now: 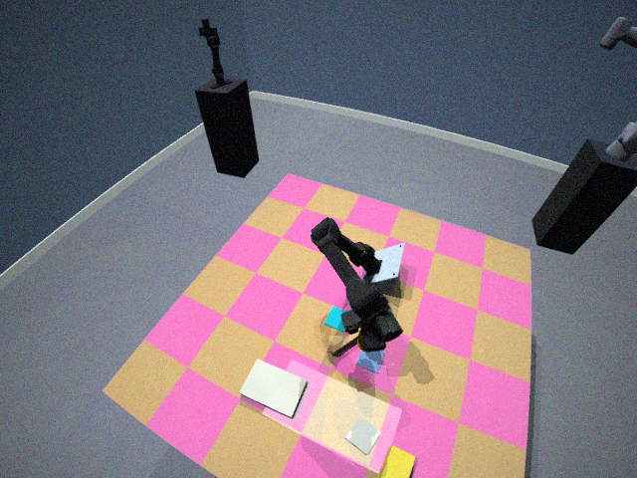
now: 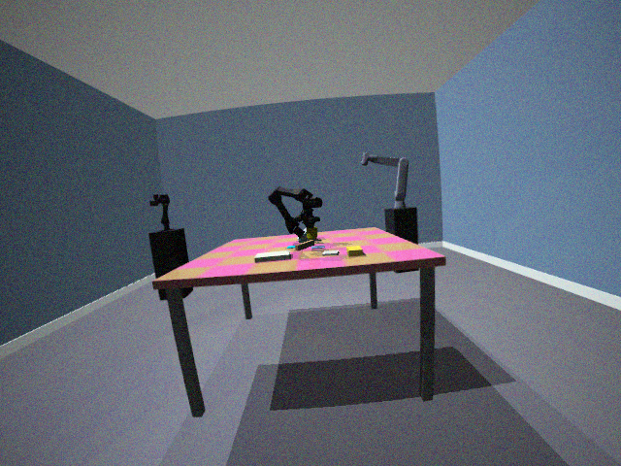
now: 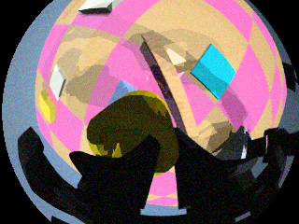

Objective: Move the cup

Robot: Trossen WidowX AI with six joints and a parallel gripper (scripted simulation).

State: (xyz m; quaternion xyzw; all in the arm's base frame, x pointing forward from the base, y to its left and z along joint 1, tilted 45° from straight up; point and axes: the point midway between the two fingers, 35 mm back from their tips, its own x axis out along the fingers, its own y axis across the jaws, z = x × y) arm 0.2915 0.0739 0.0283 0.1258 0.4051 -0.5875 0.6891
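The cyan pad lies 60 mm behind my gripper tip, 110 mm to the right of it and 100 mm below it. Also, from my gripper tip: small grey tile (290 mm ahead, 80 mm to the left, 80 mm below); then olive-yellow cup (20 mm ahead, 10 mm to the left); then light blue pad (50 mm ahead, 40 mm to the left, 100 mm below).
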